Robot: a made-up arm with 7 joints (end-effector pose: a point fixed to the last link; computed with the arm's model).
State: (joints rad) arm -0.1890 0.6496 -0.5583 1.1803 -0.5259 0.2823 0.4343
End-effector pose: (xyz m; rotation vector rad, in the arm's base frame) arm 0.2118 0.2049 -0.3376 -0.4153 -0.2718 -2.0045
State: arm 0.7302 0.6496 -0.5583 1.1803 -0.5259 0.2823 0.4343
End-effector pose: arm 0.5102 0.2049 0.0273 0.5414 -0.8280 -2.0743
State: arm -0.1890 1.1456 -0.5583 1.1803 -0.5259 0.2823 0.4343
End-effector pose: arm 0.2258 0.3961 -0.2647 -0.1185 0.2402 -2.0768
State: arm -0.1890 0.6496 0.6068 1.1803 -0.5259 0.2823 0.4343
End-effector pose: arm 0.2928 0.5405 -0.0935 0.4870 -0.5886 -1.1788
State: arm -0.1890 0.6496 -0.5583 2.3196 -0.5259 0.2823 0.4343
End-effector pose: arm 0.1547 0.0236 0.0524 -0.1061 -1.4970 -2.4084
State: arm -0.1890 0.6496 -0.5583 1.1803 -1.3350 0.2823 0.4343
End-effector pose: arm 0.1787 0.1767 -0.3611 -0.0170 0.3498 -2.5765
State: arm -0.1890 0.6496 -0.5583 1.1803 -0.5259 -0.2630 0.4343
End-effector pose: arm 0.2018 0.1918 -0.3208 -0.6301 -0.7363 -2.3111
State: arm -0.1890 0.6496 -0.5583 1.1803 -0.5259 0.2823 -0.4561
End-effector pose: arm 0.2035 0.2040 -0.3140 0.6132 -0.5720 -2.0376
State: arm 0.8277 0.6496 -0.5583 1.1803 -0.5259 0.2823 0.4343
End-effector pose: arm 0.5193 0.2049 0.0783 0.6468 -0.8840 -2.0612
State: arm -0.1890 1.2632 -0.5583 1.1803 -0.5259 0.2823 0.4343
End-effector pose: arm 0.2316 0.4344 -0.2344 -0.0459 0.3622 -2.0795
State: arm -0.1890 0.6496 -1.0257 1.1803 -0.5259 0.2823 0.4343
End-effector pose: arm 0.0627 0.1164 -0.3775 -0.8335 -0.0922 -2.2596
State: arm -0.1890 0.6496 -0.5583 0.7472 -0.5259 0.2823 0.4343
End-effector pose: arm 0.1330 0.3303 -0.4267 -0.4886 0.1371 -1.7514
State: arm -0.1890 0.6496 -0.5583 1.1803 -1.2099 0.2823 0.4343
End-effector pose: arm 0.1846 0.1788 -0.3563 -0.0867 0.2444 -2.4993
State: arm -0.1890 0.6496 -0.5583 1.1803 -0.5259 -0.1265 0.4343
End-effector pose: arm 0.2049 0.1941 -0.3253 -0.5754 -0.6145 -2.2407
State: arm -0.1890 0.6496 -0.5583 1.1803 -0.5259 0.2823 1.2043
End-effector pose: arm 0.2021 0.2014 -0.3568 -1.2477 0.0200 -1.7264
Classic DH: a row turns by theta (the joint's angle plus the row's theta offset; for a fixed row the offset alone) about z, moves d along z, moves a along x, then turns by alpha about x. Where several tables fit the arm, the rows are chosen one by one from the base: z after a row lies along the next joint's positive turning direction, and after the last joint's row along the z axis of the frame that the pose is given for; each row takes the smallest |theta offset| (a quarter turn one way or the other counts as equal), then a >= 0, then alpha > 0; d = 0 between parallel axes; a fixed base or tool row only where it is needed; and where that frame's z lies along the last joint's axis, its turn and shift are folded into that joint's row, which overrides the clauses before.
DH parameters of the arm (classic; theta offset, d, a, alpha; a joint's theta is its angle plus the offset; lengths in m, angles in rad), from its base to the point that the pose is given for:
base (fixed): 0 0.1463 -0.0076 1.5708
joint 1: -1.5708 -0.1539 0.0193 -1.5708
joint 2: 1.5708 0.0034 0.026 -1.5708
joint 3: 1.5708 -0.2771 0.0112 -1.5708
joint 4: 0 0.0564 -0.0115 1.5708
joint 5: 0 -0.358 -0.0221 1.5708
joint 6: -1.5708 0.024 0.0097 -1.5708
joint 7: -1.0634 -0.0329 0.0287 1.3025
tool (fixed): -2.3164 0.0049 0 0

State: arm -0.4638 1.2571 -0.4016 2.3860 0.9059 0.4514 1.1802
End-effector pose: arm 0.1610 0.1007 -0.0441 -2.2033 -0.8292 -1.3032
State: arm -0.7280 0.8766 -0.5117 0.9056 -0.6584 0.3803 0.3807
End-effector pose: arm -0.1011 0.3950 -0.3828 -0.6523 0.7039 -1.8276
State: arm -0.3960 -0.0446 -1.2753 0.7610 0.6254 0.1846 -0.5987
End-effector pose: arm -0.1266 -0.0857 -0.3838 -0.6114 -0.4665 -1.1508
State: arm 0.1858 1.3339 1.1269 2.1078 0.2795 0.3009 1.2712
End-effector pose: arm 0.1000 0.2552 0.4351 0.9430 -1.1524 -2.4165
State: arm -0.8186 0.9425 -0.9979 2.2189 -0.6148 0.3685 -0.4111
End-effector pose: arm -0.0644 0.0251 -0.0419 -0.3323 -1.2096 -2.1587
